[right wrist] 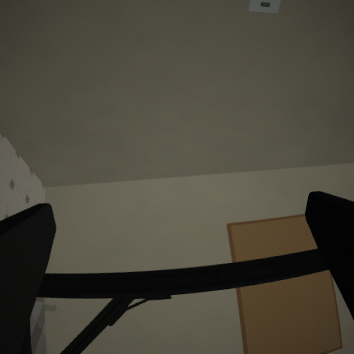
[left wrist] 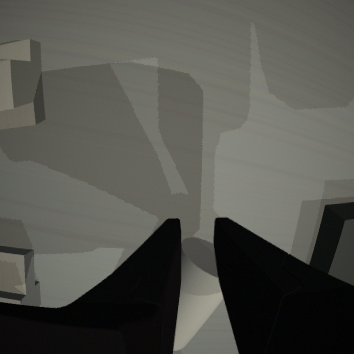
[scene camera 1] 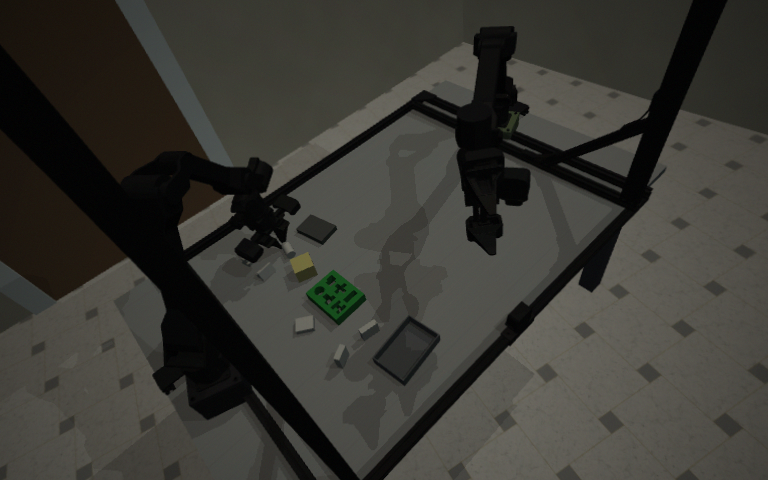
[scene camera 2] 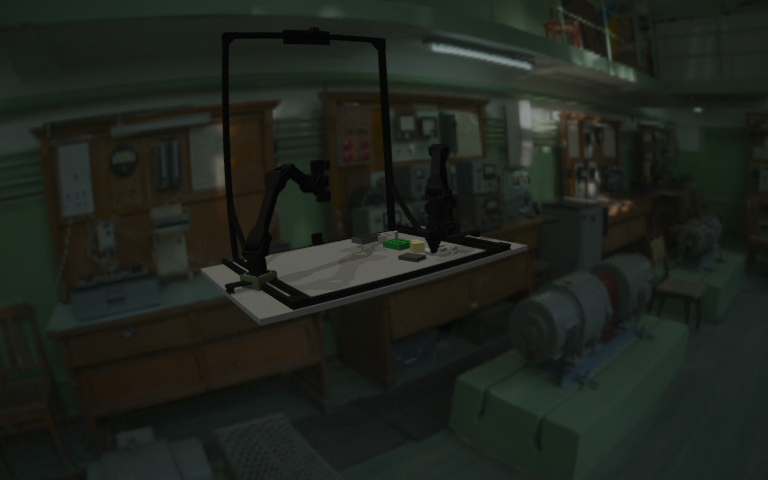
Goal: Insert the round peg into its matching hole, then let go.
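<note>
The white round peg [scene camera 1: 288, 249] [left wrist: 200, 277] is tilted between my left fingers, partly hidden by them. My left gripper [scene camera 1: 282, 240] [scene camera 2: 434, 250] [left wrist: 196, 229] is shut on it, low over the table beside the yellow block [scene camera 1: 303, 267] [scene camera 2: 416, 246]. The green hole board [scene camera 1: 338, 318] [scene camera 2: 396, 245] lies past that block in scene camera 1; its round hole [scene camera 1: 319, 290] is near the left corner. My right gripper [scene camera 1: 484, 243] [scene camera 2: 321, 181] [right wrist: 182, 211] is open and empty, high above the table.
A dark flat slab [scene camera 1: 316, 229] [scene camera 2: 411, 256] lies near the left gripper. White pieces [scene camera 1: 304, 324] [scene camera 1: 368, 329] [scene camera 1: 340, 355] lie around the board, and others [left wrist: 30, 82] [left wrist: 12, 272] lie near the peg. A dark tray [scene camera 1: 388, 370] stands beyond the board. Black frame bars border the table.
</note>
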